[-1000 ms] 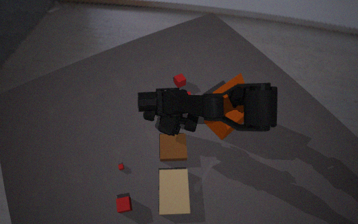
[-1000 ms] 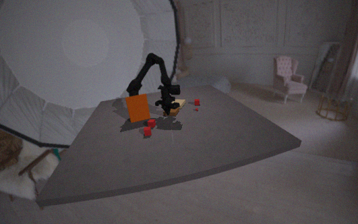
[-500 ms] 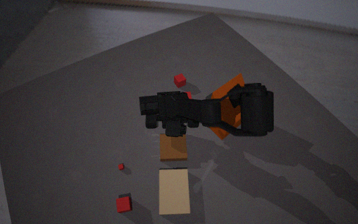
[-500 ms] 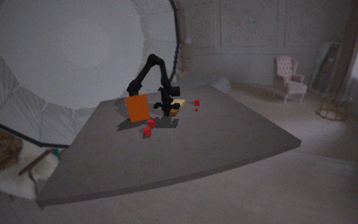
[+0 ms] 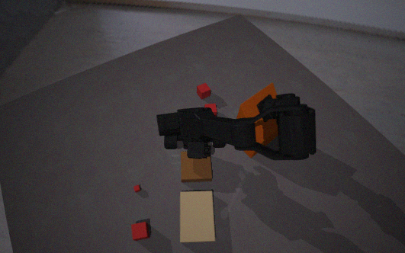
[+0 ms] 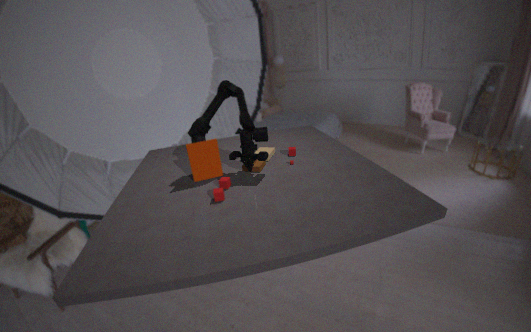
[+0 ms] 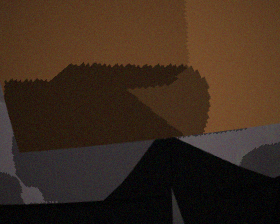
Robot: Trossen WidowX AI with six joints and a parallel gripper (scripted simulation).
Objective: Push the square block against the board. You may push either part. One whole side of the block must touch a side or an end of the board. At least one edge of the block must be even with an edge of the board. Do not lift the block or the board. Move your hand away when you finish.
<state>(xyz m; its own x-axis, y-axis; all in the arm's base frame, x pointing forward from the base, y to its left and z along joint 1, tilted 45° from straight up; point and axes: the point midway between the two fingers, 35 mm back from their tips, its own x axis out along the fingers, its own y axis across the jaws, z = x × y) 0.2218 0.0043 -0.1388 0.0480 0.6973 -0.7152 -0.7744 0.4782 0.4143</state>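
The square block lies 4 cm ahead of my gripper tip, 5 cm to the left of it and 1 cm above it. Also, from my gripper tip: board 14 cm ahead, 17 cm to the left, 1 cm above; tiny cube 22 cm ahead, 2 cm to the right.
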